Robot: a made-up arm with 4 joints.
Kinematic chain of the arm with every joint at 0, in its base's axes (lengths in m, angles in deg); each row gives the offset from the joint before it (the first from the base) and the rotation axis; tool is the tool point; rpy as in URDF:
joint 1: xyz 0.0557 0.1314 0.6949 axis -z
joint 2: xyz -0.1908 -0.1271 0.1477 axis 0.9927 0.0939 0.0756
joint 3: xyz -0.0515 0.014 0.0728 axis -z
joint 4: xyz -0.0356 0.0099 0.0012 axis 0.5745 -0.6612 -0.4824
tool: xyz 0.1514 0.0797 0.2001 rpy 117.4 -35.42 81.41
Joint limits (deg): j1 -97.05..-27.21 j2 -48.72..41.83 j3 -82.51..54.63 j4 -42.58..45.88
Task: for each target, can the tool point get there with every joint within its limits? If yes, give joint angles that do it. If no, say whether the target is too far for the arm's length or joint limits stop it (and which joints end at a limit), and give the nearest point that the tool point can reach.
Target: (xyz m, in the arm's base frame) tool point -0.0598 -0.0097 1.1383
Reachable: yes | joints -41.05 10.87 -28.39 -0.60
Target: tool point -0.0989 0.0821 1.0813
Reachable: yes | joints -38.39 -40.75 42.70 11.25
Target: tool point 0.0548 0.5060 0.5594
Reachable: no: joint limits stop it (at a limit: joint 1, joint 2, joint 4) | nearest point -0.0748 0.1884 0.7781 | short by 0.407 m
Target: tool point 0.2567 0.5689 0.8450
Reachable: no: joint limits stop it (at a limit: joint 1, joint 2, joint 3, joint 4) | nearest point 0.2314 0.1639 0.9500 | short by 0.419 m
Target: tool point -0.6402 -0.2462 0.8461
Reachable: no: too far | nearest point -0.3272 -0.0764 0.8578 | short by 0.356 m
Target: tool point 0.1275 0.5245 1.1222
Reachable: no: joint limits stop it (at a limit: joint 1) | nearest point 0.1897 0.1479 0.9889 | short by 0.404 m
